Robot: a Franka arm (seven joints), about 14 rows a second.
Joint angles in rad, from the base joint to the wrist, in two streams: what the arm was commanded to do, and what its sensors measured. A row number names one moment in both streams.
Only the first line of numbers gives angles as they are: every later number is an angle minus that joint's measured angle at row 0.
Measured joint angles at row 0:
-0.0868, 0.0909, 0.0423, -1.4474, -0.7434, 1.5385, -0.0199
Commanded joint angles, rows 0 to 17:
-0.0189, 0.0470, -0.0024, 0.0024, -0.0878, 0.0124, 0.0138
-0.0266, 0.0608, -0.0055, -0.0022, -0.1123, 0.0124, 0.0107
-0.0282, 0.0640, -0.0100, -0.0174, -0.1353, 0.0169, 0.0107
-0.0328, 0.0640, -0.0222, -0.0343, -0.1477, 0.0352, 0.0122
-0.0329, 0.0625, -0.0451, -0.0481, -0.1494, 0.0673, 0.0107
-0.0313, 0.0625, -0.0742, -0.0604, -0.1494, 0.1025, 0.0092
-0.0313, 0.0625, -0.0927, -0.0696, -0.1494, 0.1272, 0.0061
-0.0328, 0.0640, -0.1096, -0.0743, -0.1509, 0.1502, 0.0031
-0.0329, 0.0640, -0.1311, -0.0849, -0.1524, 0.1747, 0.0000
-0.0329, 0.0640, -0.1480, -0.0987, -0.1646, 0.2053, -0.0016
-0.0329, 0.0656, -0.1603, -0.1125, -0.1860, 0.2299, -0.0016
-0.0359, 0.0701, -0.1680, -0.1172, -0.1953, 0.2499, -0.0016
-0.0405, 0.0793, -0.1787, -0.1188, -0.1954, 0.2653, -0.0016
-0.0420, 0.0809, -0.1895, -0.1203, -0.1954, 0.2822, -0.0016
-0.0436, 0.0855, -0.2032, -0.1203, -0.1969, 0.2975, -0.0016
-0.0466, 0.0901, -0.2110, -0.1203, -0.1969, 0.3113, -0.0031
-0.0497, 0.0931, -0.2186, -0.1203, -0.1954, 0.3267, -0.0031
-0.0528, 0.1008, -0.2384, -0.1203, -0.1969, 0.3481, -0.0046
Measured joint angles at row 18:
-0.0477, 0.0981, -0.2132, -0.1122, -0.1763, 0.3064, -0.0043
